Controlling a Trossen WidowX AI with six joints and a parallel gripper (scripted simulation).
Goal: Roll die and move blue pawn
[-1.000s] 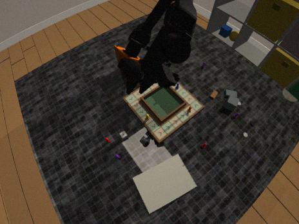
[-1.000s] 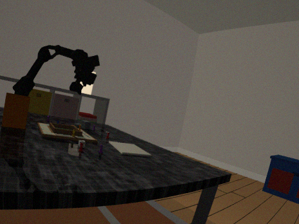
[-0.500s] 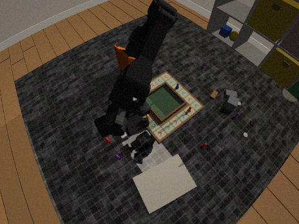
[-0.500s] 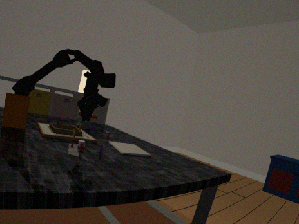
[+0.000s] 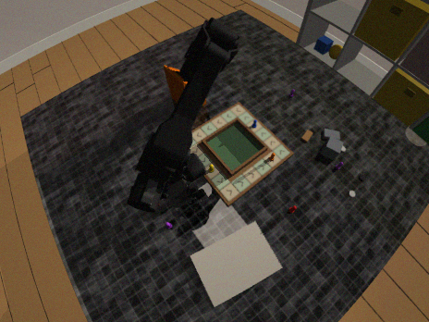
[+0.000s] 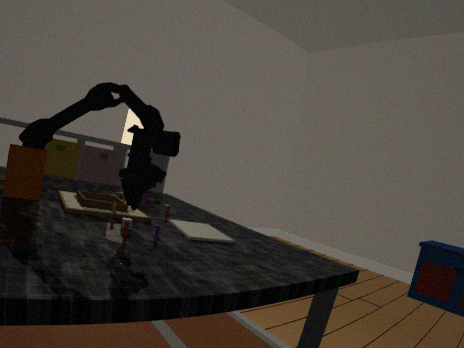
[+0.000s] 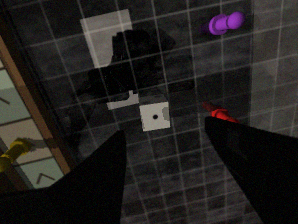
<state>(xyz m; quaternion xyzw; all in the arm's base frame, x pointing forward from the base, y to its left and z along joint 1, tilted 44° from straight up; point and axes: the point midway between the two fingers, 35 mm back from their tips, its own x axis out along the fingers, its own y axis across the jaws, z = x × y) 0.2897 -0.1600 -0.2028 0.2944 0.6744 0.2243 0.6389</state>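
Now: gripper tip 5 cm above the die. Round my gripper tip: green tray 2 cm behind, 25 cm to the left, 5 cm below; yellow pawn 13 cm to the left, 3 cm below; cream sheet 25 cm ahead, 1 cm to the left, 5 cm below.
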